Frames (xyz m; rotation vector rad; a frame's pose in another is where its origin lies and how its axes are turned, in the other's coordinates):
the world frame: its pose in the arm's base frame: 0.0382 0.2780 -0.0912 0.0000 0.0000 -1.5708
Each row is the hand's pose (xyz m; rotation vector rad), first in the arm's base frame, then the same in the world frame.
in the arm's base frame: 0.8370 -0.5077 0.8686 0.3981 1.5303 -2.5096
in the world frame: 0.7857 0.7988 0.9598 -0.6089 1.0371 -1.2094
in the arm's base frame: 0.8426 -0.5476 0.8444 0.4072 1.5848 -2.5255
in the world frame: 0.8256 0.8044 0.9356 -0.6301 1.0658 -1.2445
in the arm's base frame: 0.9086 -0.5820 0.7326 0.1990 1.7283 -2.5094
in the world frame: 0.8600 0.8704 0.8238 -0.8163 1.0287 -1.2676
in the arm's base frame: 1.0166 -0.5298 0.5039 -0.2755 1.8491 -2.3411
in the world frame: 0.8078 0.9784 0.5951 -1.1582 0.8578 -1.1571
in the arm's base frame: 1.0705 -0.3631 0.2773 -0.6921 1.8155 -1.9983
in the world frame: 0.6411 1.0323 0.3685 -1.4378 0.6441 -0.8595
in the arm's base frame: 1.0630 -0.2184 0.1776 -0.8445 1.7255 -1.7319
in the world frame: 0.4964 1.0248 0.2688 -1.5356 0.5264 -0.5945
